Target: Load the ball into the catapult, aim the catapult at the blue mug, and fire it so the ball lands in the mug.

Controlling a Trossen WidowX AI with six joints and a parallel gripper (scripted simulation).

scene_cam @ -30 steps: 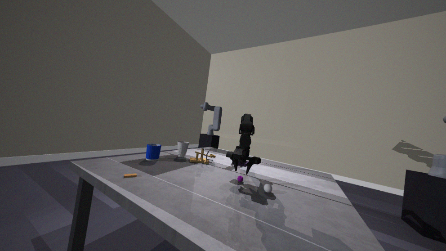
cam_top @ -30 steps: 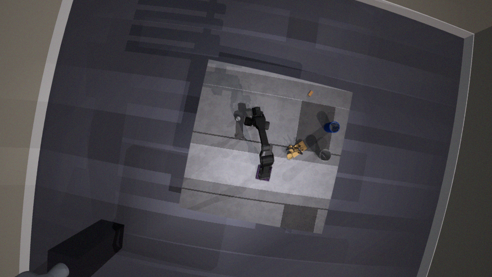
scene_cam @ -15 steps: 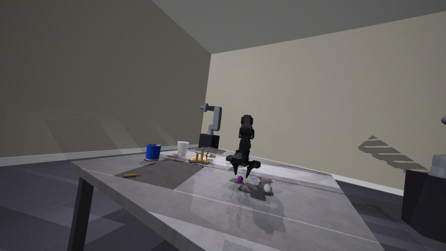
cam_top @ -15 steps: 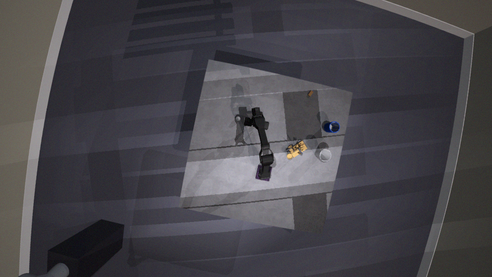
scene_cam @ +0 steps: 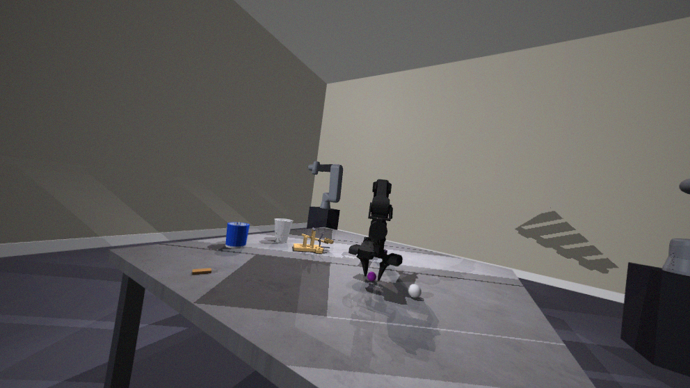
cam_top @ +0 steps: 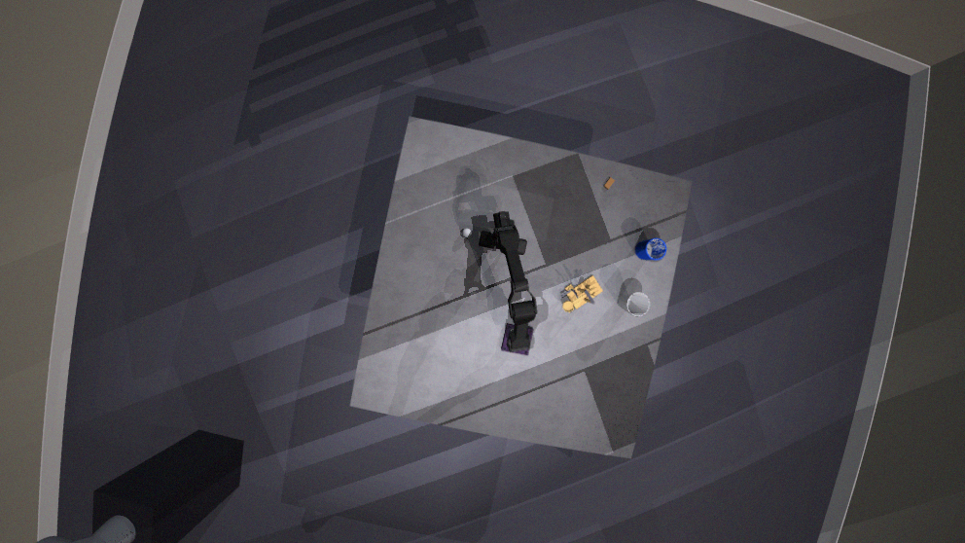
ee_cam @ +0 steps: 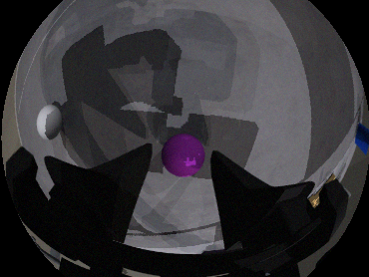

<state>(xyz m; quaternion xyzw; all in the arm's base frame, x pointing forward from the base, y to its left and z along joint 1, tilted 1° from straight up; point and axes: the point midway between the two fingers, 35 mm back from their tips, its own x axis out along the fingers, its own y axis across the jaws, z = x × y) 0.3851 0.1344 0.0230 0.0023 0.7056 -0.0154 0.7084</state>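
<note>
Right now the wooden catapult is 16 cm behind my gripper tip, 35 cm to the right of it and 4 cm above it. Also, from my gripper tip: purple ball 1 cm above; then small orange block 35 cm ahead, 42 cm to the right, 1 cm below; then white ball 2 cm ahead, 15 cm to the left, 1 cm above.
</note>
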